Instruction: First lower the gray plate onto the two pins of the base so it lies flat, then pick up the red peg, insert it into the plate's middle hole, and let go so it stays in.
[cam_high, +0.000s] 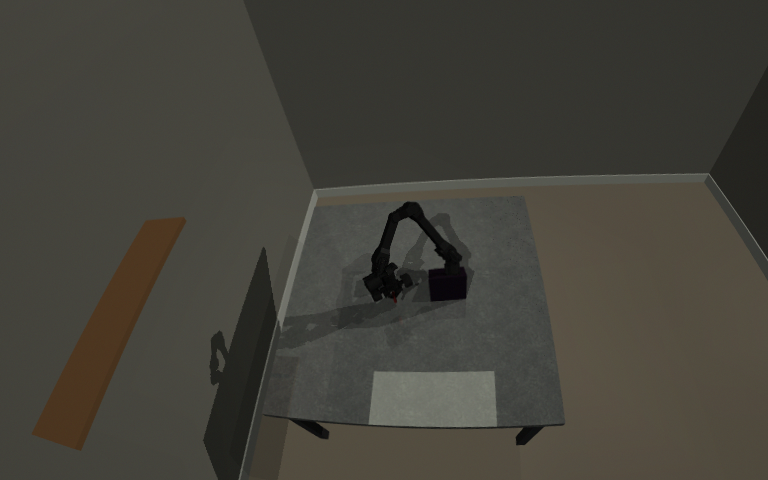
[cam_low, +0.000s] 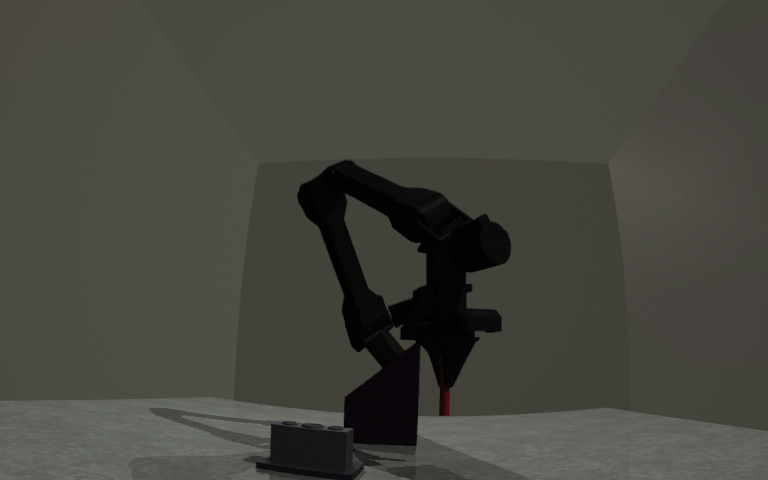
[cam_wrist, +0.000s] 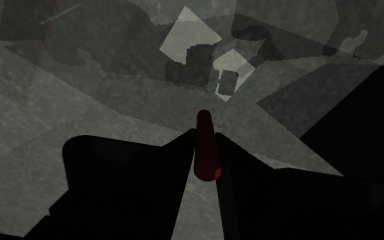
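Right now the gray plate is 17 cm to the right of my gripper tip, 8 cm ahead of it and 7 cm below it. The rest, counted from my gripper tip: red peg: right at my gripper tip; dark base: 17 cm to the right, 11 cm below, 8 cm ahead.
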